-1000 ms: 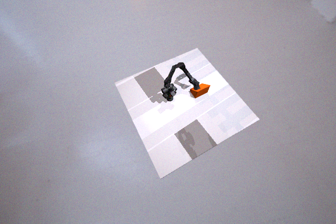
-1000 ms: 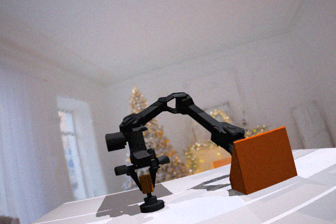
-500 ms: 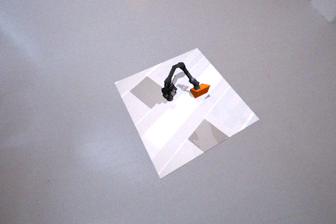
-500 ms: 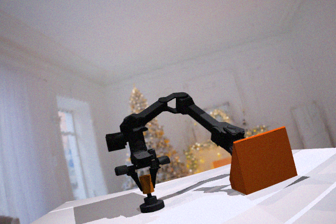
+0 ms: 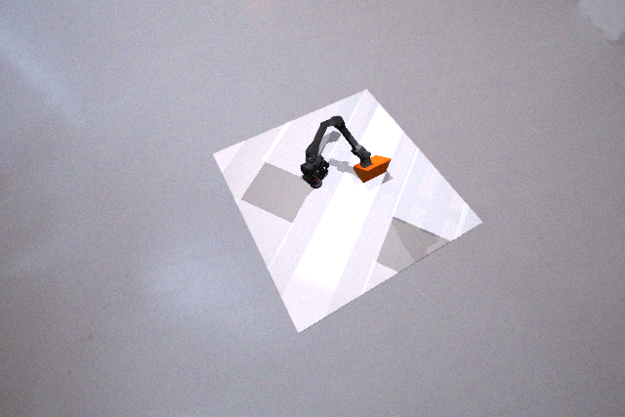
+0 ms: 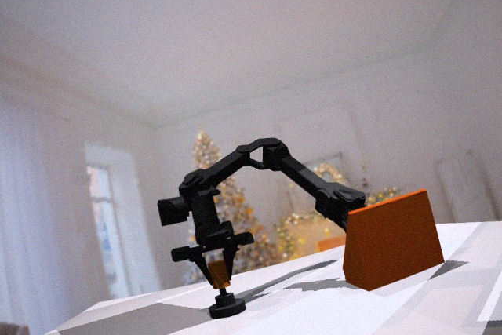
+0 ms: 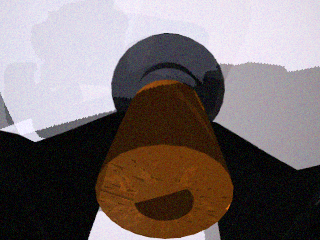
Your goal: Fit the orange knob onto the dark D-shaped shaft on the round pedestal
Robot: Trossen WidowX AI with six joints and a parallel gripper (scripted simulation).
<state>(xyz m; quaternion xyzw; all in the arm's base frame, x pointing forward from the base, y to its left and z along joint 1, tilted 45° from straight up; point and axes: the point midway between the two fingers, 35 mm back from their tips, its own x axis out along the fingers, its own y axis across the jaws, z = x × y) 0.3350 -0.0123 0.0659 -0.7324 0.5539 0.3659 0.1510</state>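
My gripper tip is now 2 cm below the orange knob. Also, from my gripper tip: dark pedestal 4 cm below.
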